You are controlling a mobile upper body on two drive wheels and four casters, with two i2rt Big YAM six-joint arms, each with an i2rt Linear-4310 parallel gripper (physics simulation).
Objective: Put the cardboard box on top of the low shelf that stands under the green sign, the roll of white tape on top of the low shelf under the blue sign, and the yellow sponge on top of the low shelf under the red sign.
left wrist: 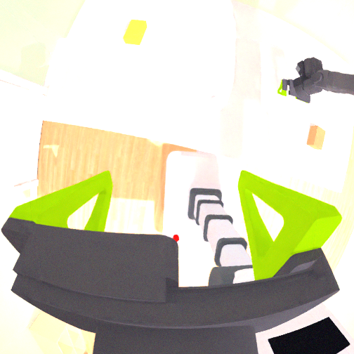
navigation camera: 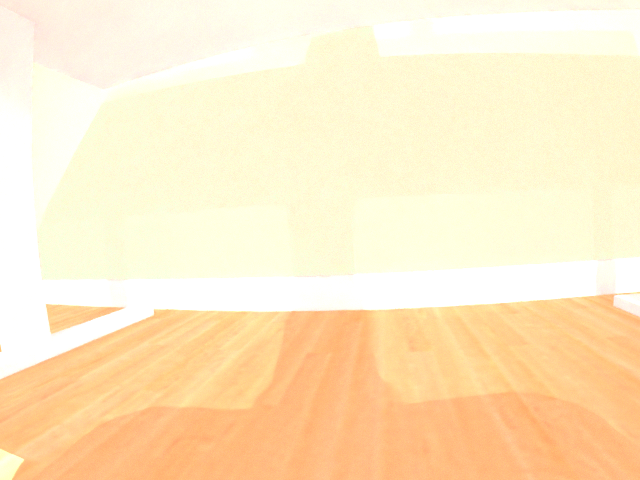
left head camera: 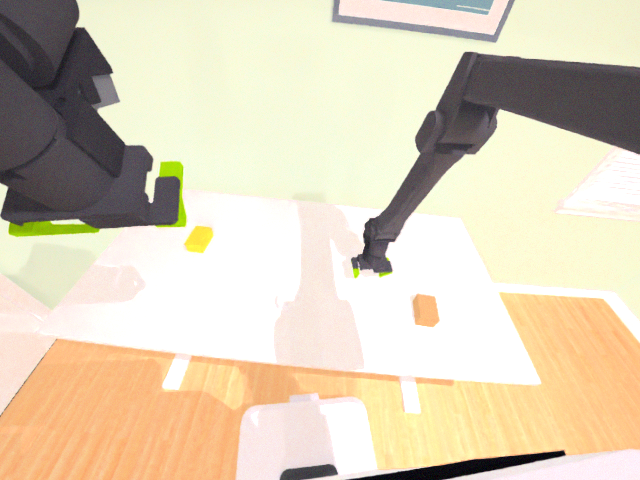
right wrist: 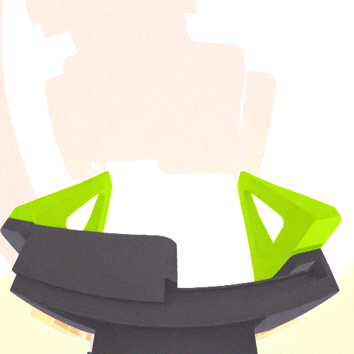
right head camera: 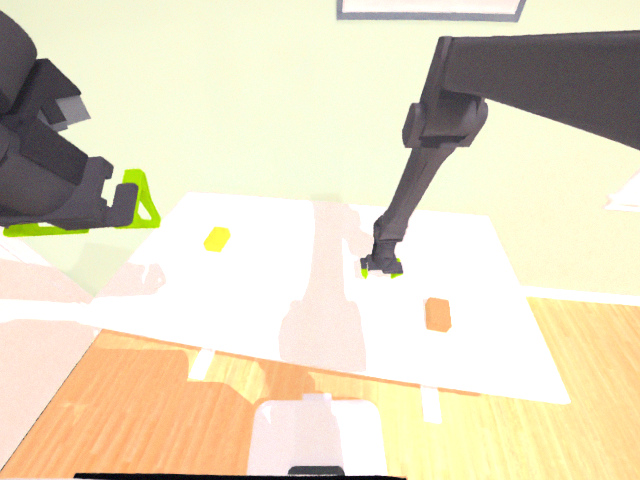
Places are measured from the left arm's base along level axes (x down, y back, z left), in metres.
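Pixels of known places: left gripper, fingertip midpoint: (left head camera: 142, 224) (right head camera: 123, 225); right gripper, fingertip midpoint: (left head camera: 367, 276) (right head camera: 378, 277).
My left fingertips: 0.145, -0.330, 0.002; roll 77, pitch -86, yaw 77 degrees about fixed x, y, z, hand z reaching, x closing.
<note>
For each thing: its middle in the pictures, then the offset to it from my left fingertips, as dx, dy, dz. Level surfaces: height alone.
- yellow sponge, body centre: (left head camera: 199, 239) (right head camera: 217, 239) +0.522, -0.485, +0.179
- white table, its level: dx +0.545
- cardboard box, body centre: (right head camera: 437, 314) (left head camera: 425, 310) +0.520, -0.129, -0.626
- Wooden floor, its level: dx +1.265
The yellow sponge (left head camera: 199, 239) (right head camera: 217, 239) (left wrist: 135, 32) lies at the left on the white table (left head camera: 232, 320) (right head camera: 248, 325). The cardboard box (left head camera: 425, 310) (right head camera: 438, 314) (left wrist: 315, 137) stands at the right on the table. The white tape cannot be made out clearly against the bright table. My right gripper (left head camera: 370, 273) (right head camera: 380, 275) (left wrist: 286, 94) (right wrist: 174, 178) is open and empty over the table, behind and left of the box. My left gripper (left head camera: 118, 229) (right head camera: 100, 228) (left wrist: 174, 177) is open and empty, high at the left. The signs and low shelves do not show.
A framed picture (left head camera: 413, 26) (right head camera: 429, 16) hangs on the wall behind the table. A paper sheet (left head camera: 610, 186) shows at the far right. A pale surface (left head camera: 20, 356) (right head camera: 41, 361) stands at the left. My white base (left head camera: 305, 434) (right head camera: 317, 434) is before the table. Wooden floor (navigation camera: 330, 403) reaches a wall.
</note>
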